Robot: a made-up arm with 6 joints.
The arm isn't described. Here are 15 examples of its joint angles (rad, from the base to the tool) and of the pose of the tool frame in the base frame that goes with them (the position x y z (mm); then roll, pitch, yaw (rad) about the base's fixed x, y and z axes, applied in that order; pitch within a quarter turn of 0, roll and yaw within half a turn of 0).
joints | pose
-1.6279 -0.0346 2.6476 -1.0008 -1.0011 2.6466 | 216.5 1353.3 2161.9 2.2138 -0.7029 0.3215
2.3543 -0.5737 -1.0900 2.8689 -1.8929 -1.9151 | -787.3 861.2 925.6 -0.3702 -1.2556 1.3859
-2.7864 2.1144 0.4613 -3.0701 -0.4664 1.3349 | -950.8 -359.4 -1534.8 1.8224 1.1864 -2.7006
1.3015 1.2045 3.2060 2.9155 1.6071 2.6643 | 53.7 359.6 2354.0 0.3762 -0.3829 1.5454
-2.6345 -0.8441 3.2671 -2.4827 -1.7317 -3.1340 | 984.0 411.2 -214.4 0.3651 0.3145 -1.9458
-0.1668 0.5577 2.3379 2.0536 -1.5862 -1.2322 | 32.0 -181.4 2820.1 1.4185 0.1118 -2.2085
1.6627 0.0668 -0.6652 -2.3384 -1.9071 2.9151 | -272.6 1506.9 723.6 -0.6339 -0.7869 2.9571
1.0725 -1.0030 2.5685 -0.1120 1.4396 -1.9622 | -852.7 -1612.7 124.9 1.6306 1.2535 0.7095
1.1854 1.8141 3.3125 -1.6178 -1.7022 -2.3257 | 175.8 949.7 1958.6 2.3986 0.1277 2.8126
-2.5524 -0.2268 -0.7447 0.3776 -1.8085 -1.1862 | -1099.0 -650.1 721.2 -1.5102 0.7320 1.0918
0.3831 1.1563 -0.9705 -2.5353 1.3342 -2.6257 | 157.4 -53.6 -366.3 2.3121 -0.2244 -2.1542
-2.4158 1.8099 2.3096 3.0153 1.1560 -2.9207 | -1808.9 -1635.4 1199.9 -0.0818 0.6482 -2.2707
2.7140 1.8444 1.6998 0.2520 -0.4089 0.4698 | -2464.1 1144.3 246.0 -0.7614 0.5390 2.5982
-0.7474 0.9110 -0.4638 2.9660 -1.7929 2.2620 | 1068.4 -1035.7 -236.7 0.9168 -0.4149 -0.9347
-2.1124 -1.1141 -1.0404 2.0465 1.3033 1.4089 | -366.6 -935.3 1210.4 3.0905 0.4346 -0.8742
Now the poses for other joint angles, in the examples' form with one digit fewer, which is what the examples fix.
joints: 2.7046 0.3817 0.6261 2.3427 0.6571 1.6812
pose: -1959 821 1922 2.254 0.224 -3.113
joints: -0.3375 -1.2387 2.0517 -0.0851 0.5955 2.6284
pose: -2154 746 399 0.627 0.742 2.869
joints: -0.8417 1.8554 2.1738 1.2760 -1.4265 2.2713
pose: 1498 -1955 991 2.808 0.230 -2.178
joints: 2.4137 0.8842 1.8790 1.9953 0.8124 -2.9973
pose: -1329 1011 2646 0.432 -0.427 -3.056
